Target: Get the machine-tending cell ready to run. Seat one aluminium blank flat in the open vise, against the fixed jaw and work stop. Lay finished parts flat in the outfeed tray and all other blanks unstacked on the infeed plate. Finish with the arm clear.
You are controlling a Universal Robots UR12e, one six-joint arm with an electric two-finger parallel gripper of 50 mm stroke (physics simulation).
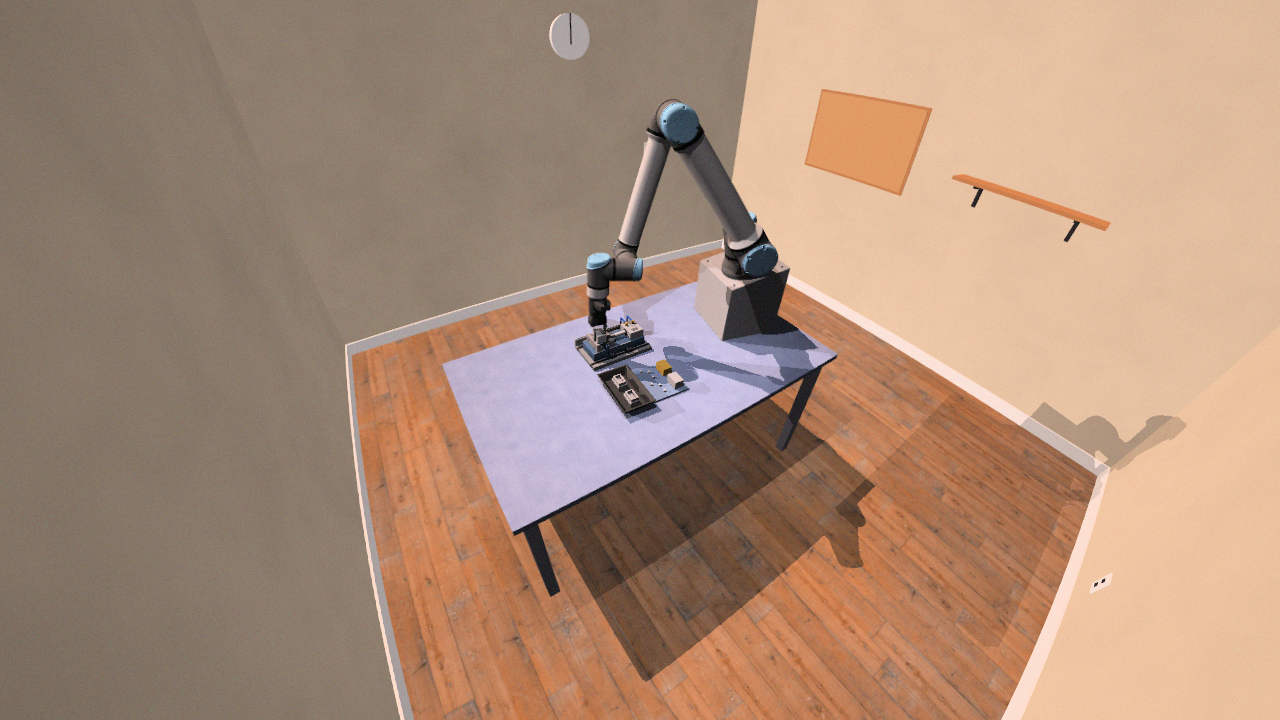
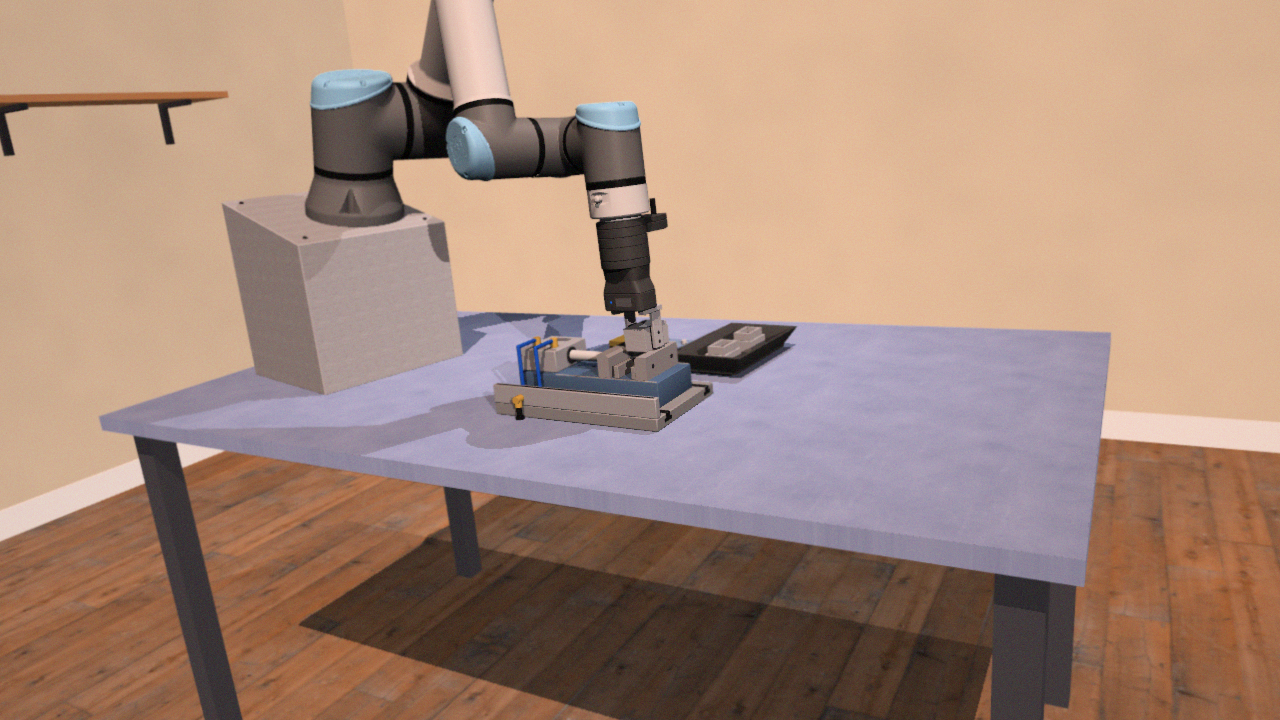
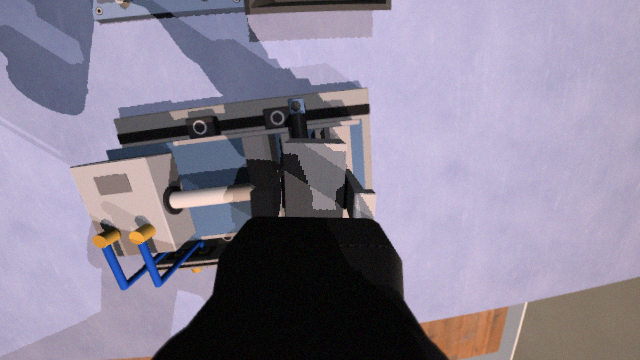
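Seen in the pictures: gripper, fingertip midpoint: (image 1: 599,338) (image 2: 645,346) (image 3: 315,180); arm's base, origin of the base link: (image 1: 741,268) (image 2: 355,213).
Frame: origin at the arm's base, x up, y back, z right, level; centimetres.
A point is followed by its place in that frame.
Note:
My gripper (image 1: 600,334) @[x -21.5, y -71.5, z 5.9 cm] (image 2: 644,334) @[x -21.5, y -71.5, z 5.9 cm] (image 3: 315,180) @[x -21.5, y -71.5, z 5.9 cm] is shut on a grey aluminium blank (image 2: 639,338) @[x -19.5, y -72.3, z 8.6 cm] (image 3: 316,172) @[x -18.0, y -71.6, z 4.4 cm], holding it upright over the vise (image 1: 633,328) @[x -21.2, y -54.7, z 5.4 cm] (image 2: 590,382) @[x -26.0, y -65.1, z 12.6 cm] (image 3: 210,155) @[x -25.2, y -61.2, z 3.7 cm]. The blank is at the gap between the moving jaw (image 2: 613,362) and the fixed jaw (image 2: 659,360); its lower end is hidden, and I cannot tell whether it touches the bed or jaws. The work stop (image 3: 296,107) @[x -21.3, y -70.4, z 0.0 cm] is beside the blank's end. Two finished parts (image 1: 618,380) @[x -28.1, y -73.0, z -15.6 cm] (image 1: 631,395) @[x -28.0, y -72.5, z -25.8 cm] (image 2: 748,334) @[x -26.7, y -74.2, z -23.9 cm] (image 2: 723,347) @[x -26.6, y -74.4, z -13.9 cm] lie in the dark outfeed tray (image 1: 640,412) @[x -30.3, y -71.9, z -31.4 cm] (image 2: 747,364) @[x -29.8, y -78.0, z -15.5 cm] (image 3: 320,6) @[x -27.0, y -73.0, z -9.7 cm].
The blue infeed plate (image 1: 669,392) @[x -30.4, y -56.7, z -29.2 cm] (image 3: 215,9) @[x -30.6, y -61.7, z -11.7 cm] is beside the tray. A pale block (image 1: 675,379) @[x -26.8, y -52.7, z -26.9 cm] and an orange block (image 1: 663,367) @[x -26.8, y -53.1, z -18.3 cm] are at its edge, apart. The vise's cylinder block (image 2: 547,354) @[x -22.2, y -56.6, z 12.1 cm] (image 3: 125,200) @[x -21.6, y -54.8, z 6.7 cm] carries blue hoses (image 2: 528,362) (image 3: 152,272) @[x -20.3, y -56.4, z 13.2 cm]. The arm's pedestal (image 1: 738,300) @[x -9.1, y -9.6, z -11.1 cm] (image 2: 358,295) @[x -14.3, y -10.6, z 10.8 cm] stands behind.

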